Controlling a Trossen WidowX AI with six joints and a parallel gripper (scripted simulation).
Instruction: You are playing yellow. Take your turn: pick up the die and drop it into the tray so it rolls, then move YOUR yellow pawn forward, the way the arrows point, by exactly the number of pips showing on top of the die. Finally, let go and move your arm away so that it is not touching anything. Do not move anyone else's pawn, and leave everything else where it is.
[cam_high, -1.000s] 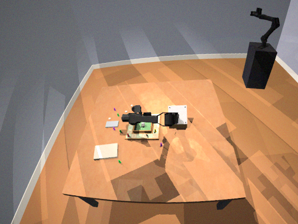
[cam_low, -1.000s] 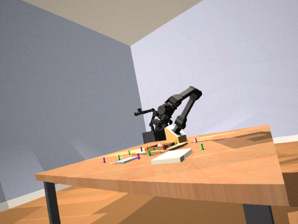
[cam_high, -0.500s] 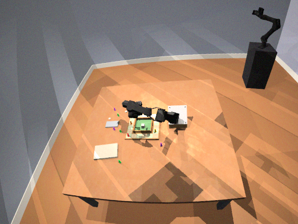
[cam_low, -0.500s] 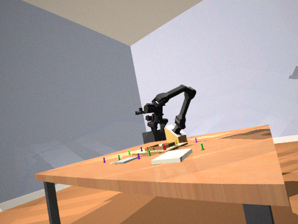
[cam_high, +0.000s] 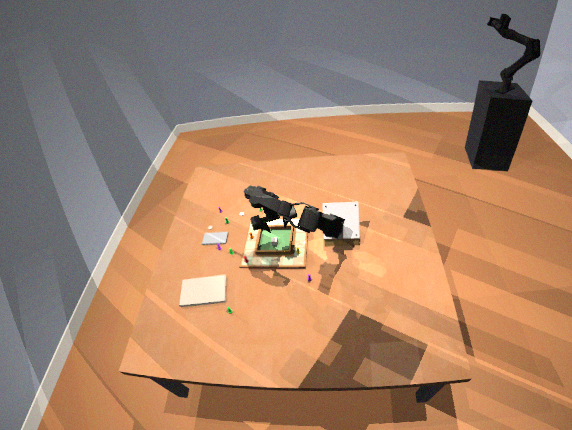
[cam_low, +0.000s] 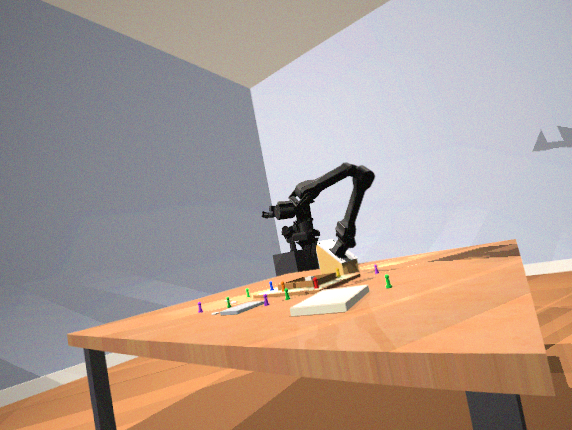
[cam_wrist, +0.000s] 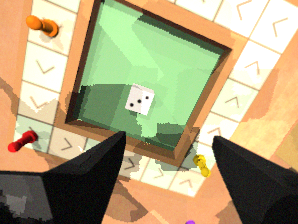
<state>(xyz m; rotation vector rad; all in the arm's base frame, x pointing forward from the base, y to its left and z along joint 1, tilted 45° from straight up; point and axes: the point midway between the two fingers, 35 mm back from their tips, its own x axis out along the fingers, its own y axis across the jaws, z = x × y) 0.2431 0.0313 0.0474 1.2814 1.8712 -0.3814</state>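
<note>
Right now the yellow pawn is 9 cm behind my gripper tip, 4 cm to the left of it and 8 cm below it. The rest, counted from my gripper tip: orange pawn (14 cm ahead, 2 cm to the right, 8 cm below); green tray (3 cm ahead, 1 cm to the right, 10 cm below); white die (3 cm ahead, 8 cm below).
</note>
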